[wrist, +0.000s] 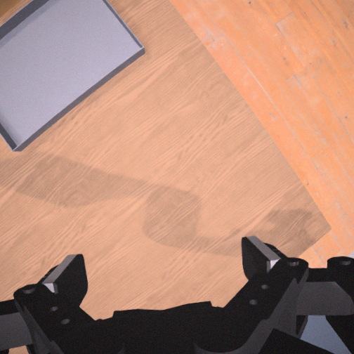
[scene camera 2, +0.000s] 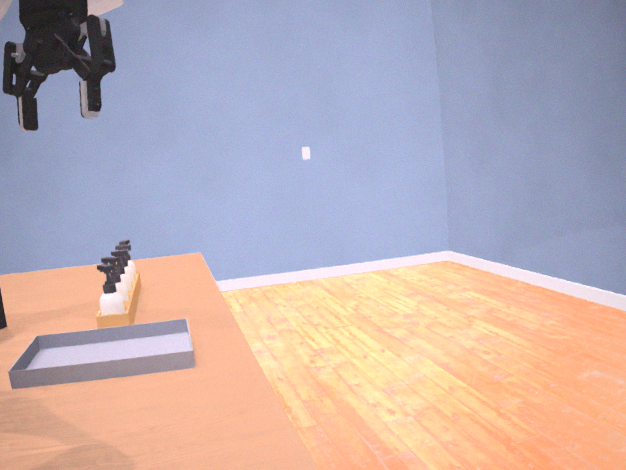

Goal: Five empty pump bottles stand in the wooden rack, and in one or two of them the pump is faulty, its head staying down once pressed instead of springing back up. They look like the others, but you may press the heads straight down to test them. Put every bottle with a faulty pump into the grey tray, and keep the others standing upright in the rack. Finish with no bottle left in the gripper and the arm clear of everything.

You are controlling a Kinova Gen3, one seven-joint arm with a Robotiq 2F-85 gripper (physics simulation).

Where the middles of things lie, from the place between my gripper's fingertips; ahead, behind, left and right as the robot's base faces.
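Scene:
The grey tray point(scene camera 2: 88, 355) is there for me to see, 2 cm forward of my hand, 32 cm to the left of it and 35 cm lower than it.

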